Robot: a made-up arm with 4 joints.
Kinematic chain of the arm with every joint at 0, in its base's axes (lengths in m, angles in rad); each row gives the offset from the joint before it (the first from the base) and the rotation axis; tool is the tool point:
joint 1: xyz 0 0 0.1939 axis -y
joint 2: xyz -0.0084 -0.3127 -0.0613 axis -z
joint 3: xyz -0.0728 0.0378 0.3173 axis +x
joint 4: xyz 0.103 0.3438 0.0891 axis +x
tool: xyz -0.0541 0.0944 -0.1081
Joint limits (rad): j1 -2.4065..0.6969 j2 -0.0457..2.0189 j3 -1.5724..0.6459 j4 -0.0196..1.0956
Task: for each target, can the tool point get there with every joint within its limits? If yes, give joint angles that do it. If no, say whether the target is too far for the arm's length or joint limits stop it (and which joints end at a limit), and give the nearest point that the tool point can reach.
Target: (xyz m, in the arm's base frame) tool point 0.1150 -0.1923 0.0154
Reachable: yes | joints -0.0473 0.9646 -1.2429 0.1238
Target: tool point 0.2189 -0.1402 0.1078
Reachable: yes | joints 0.2660 0.9429 -1.0549 0.1676
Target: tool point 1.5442 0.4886 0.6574
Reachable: no: too far | nearest point 0.6200 0.0350 0.3800 | short by 1.066 m
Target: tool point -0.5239 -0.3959 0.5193
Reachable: no: joint limits stop it (at a limit: joint 1, joint 2, joint 3) | nearest point -0.2535 -0.3545 0.2748 | short by 0.367 m
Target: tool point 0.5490 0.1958 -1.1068
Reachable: no: too far | nearest point 0.2671 -0.0609 -0.4389 | short by 0.769 m
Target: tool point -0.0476 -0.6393 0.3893
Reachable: no: joint limits stop it (at a limit: joint 1, joint 2, joint 3, joint 4) | nearest point -0.0962 -0.2975 0.3496 | short by 0.347 m
